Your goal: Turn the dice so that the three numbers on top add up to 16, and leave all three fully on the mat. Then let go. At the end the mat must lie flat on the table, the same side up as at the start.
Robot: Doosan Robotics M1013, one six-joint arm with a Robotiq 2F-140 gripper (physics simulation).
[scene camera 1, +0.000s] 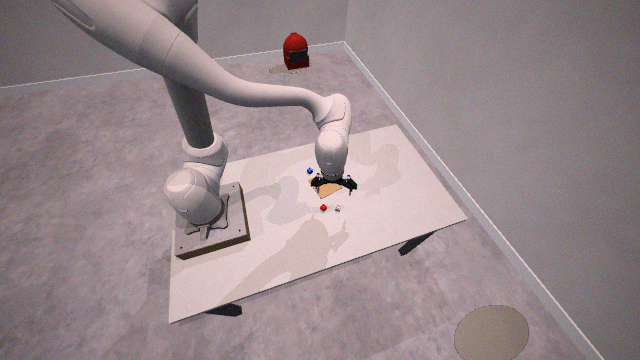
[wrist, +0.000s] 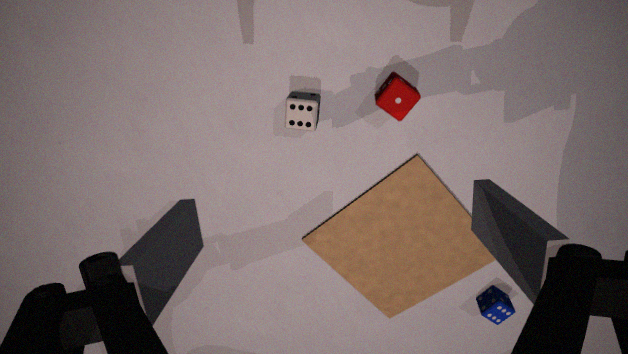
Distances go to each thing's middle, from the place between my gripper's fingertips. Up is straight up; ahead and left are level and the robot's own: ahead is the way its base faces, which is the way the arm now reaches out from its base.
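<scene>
The blue die (wrist: pixel 495 305) is 230 mm to the left of my hand, 80 mm behind it and 130 mm below it. As for the tan mat (wrist: pixel 406 238), I find it 140 mm below my hand and 140 mm to the left of it, while being 10 mm behind it. And there is the red die (wrist: pixel 396 96), 130 mm below my hand, 50 mm behind it and 10 mm to the right of it.
</scene>
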